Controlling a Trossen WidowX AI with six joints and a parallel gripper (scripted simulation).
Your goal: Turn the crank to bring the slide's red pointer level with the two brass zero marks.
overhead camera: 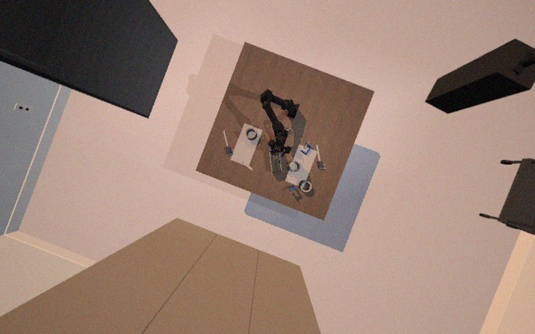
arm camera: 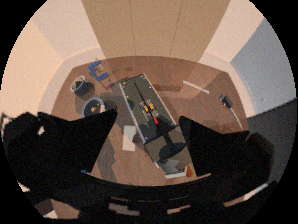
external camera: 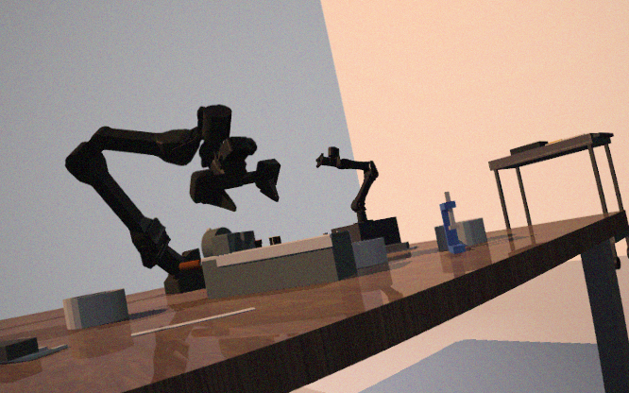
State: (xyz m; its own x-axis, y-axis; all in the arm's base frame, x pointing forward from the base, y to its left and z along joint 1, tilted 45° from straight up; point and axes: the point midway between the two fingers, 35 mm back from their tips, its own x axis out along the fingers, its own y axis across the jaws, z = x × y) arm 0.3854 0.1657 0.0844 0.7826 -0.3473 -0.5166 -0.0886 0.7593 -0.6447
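Right now my gripper tip is 100 mm past the crank handle, 120 mm to the left of it and 90 mm above it. The rest, counted from my gripper tip: red pointer (10 mm ahead, 20 mm to the right, 70 mm below); thin white rod (220 mm ahead, 210 mm to the right, 150 mm below).
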